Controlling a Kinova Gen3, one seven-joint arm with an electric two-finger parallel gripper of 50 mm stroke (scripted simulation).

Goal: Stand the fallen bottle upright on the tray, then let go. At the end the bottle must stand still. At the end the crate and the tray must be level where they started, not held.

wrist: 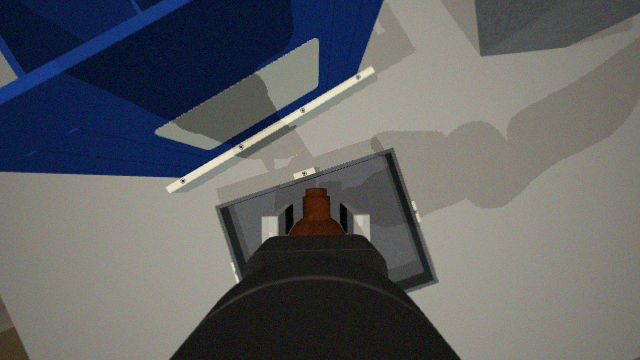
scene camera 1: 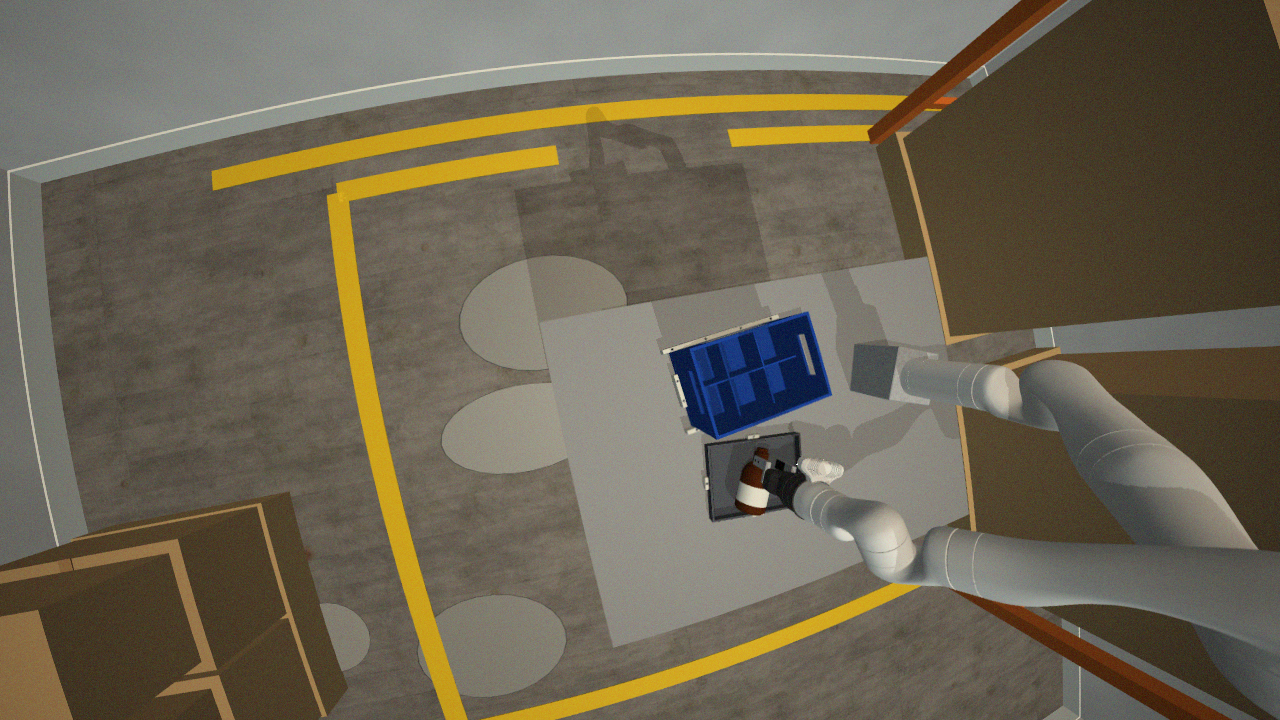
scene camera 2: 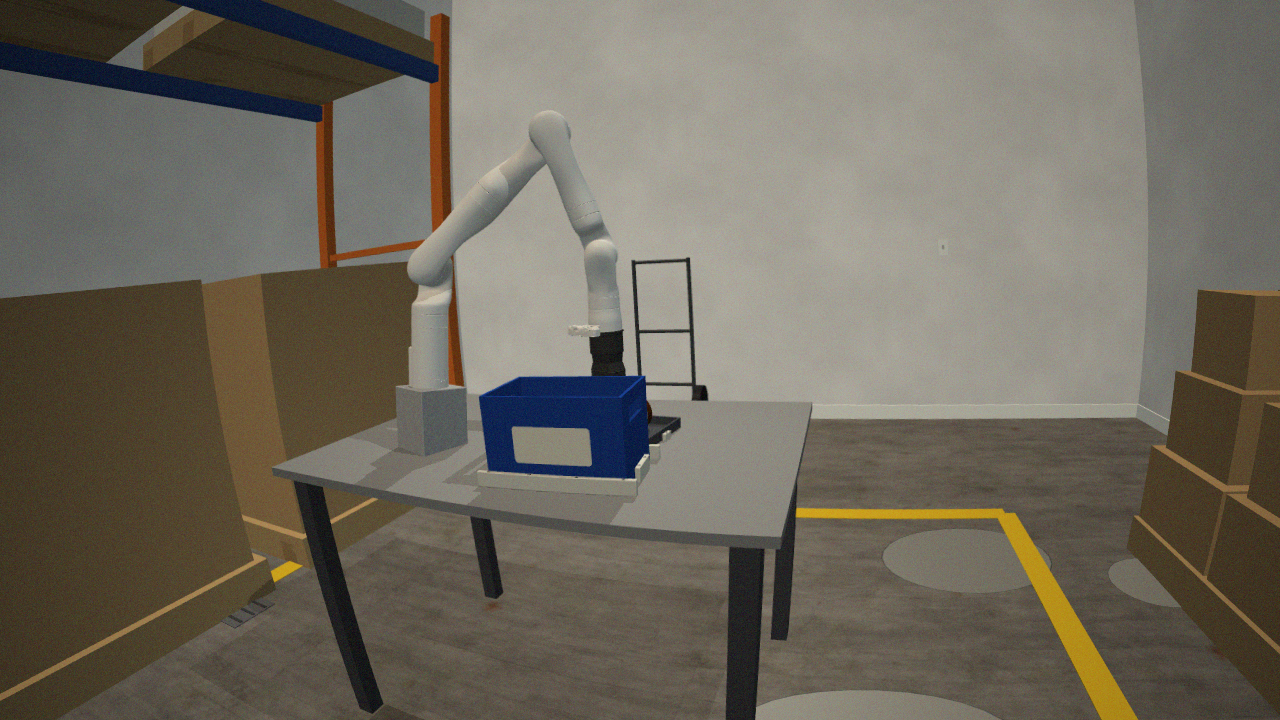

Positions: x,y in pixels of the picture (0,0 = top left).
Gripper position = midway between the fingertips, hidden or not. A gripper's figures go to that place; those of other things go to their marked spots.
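The gripper (wrist: 316,213) is 18 cm from the lens, while a brown bottle (wrist: 316,220) is 20 cm from the lens. A blue crate (wrist: 154,95) is 16 cm from the lens, and the marked spots on the brown bottle and the blue crate are likewise 16 cm apart.
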